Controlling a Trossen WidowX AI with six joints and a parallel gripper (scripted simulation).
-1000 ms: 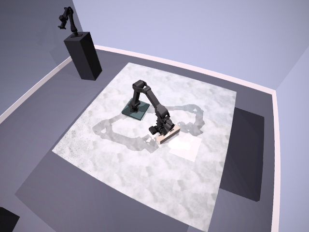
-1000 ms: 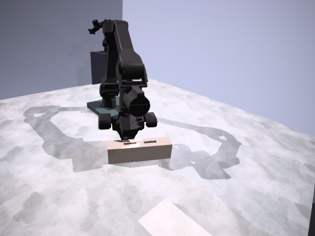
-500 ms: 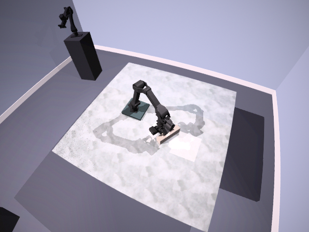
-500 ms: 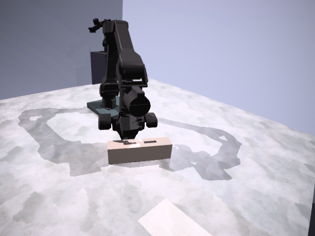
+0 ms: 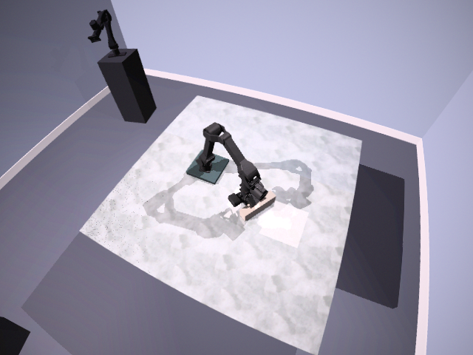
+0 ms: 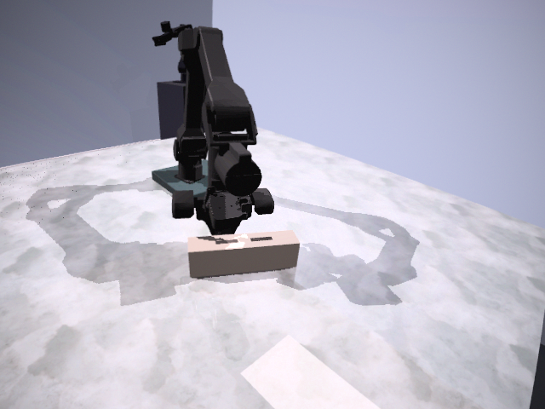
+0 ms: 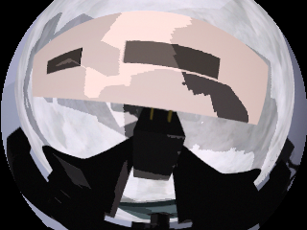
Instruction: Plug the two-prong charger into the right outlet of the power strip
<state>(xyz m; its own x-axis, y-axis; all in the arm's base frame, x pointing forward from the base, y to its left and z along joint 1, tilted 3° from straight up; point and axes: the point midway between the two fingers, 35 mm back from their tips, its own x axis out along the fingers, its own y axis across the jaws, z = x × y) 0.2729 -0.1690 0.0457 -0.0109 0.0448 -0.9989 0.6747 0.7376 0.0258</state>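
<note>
My gripper tip is now 1 cm short of the dark charger, 1 cm to the left of it and 1 cm below it.
</note>
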